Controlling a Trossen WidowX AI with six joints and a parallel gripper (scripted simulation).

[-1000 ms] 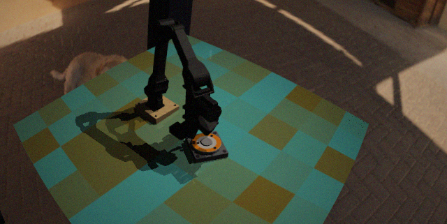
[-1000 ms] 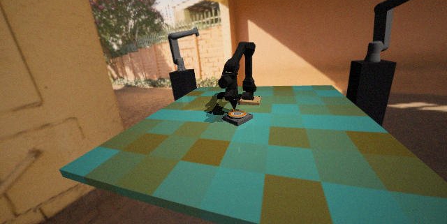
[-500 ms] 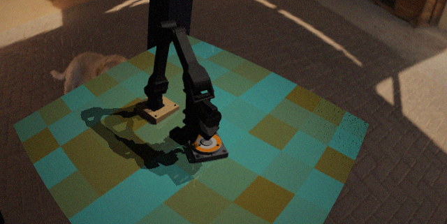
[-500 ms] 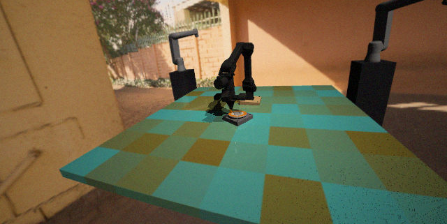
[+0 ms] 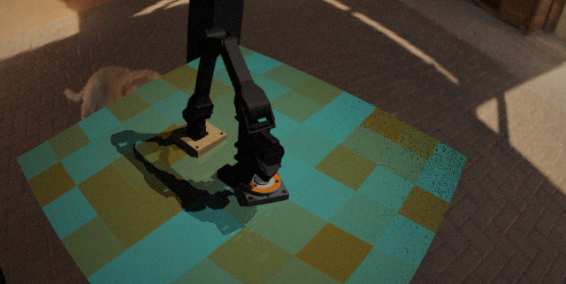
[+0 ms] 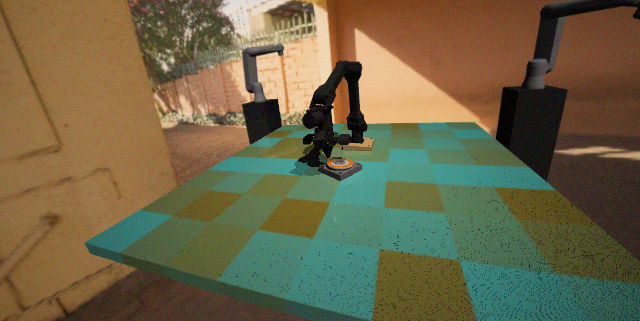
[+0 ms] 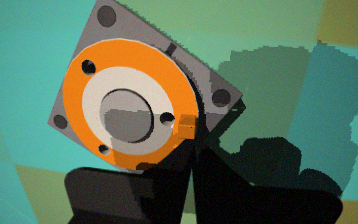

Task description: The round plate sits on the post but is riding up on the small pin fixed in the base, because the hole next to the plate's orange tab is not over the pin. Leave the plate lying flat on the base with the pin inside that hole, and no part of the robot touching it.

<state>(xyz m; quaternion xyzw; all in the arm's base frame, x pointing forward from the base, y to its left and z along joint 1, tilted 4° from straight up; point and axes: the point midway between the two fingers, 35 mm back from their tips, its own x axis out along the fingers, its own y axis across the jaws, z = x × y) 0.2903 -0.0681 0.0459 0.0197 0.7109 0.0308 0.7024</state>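
My gripper tip is now 30 mm to the right of the round plate, 10 mm short of it and 10 mm above it.
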